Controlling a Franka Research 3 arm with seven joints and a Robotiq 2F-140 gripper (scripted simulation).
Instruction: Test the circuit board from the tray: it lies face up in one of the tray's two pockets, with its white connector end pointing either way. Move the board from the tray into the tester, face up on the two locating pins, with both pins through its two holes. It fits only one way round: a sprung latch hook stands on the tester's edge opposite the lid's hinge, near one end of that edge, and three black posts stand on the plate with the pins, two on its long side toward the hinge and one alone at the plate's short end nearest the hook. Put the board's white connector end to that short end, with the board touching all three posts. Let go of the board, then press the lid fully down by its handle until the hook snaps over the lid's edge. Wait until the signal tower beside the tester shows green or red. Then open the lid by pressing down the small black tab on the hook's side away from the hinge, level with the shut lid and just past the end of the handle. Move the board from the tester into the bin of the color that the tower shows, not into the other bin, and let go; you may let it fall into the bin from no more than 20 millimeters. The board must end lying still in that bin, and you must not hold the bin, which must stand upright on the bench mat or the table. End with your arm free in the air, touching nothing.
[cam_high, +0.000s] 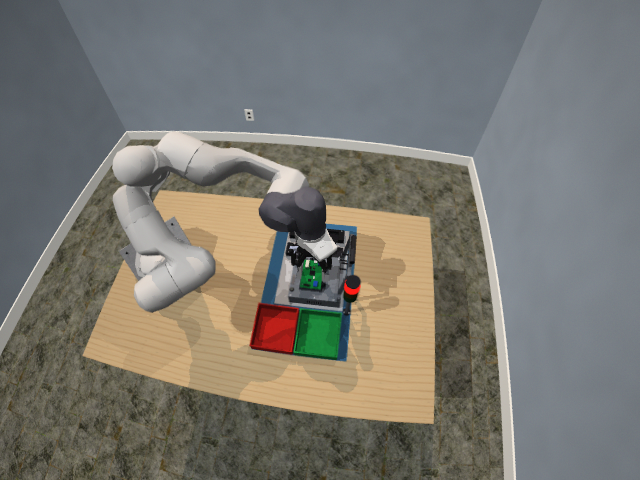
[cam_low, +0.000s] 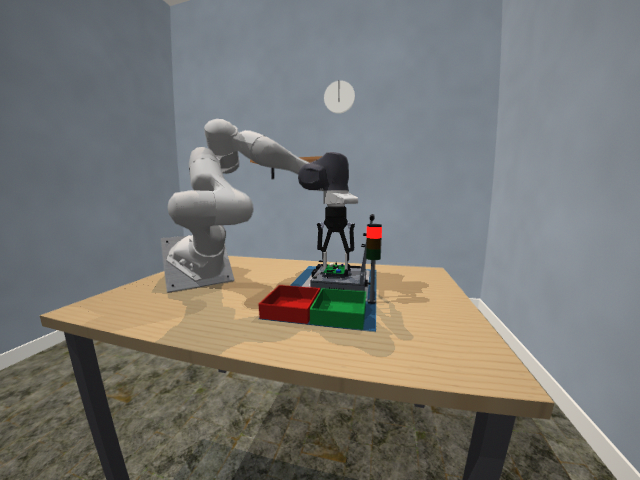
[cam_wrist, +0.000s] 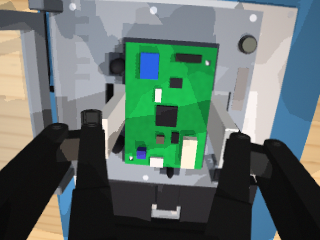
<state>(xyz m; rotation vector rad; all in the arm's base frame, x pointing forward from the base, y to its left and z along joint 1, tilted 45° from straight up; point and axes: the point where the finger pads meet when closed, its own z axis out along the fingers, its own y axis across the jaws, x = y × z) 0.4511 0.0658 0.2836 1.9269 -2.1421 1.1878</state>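
Now: the tester plate 10 mm ahead of my hand, 10 mm to the left of it and 30 mm below it. From my hand the other things lie so: green circuit board (20 mm below); then clear lid (110 mm ahead, 30 mm to the right, 80 mm above); then green bin (10 mm behind, 200 mm to the right, 90 mm below).
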